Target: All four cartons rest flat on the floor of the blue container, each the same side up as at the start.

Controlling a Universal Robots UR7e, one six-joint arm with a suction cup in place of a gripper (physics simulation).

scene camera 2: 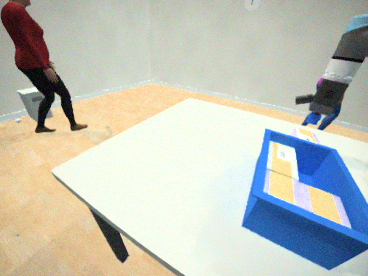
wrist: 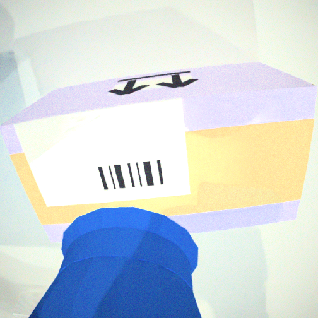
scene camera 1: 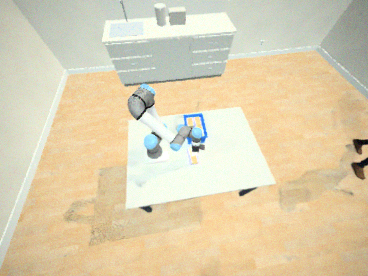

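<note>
One carton, orange and lilac with a white barcode label, lies on the table just outside the blue container. Two cartons lie side by side at the container's near end in scene camera 2, and a third carton with a white label lies along its left wall. My gripper's blue suction cup is open and hangs low above the loose carton, with a small gap in scene camera 2. In the wrist view the cup overlaps the carton's lower edge. The arm partly hides the container in scene camera 1.
The container's raised walls stand beside the loose carton. The arm's base stands on the white table. A person in red stands beyond the table, and another person is partly hidden behind the gripper. A cabinet stands at the wall.
</note>
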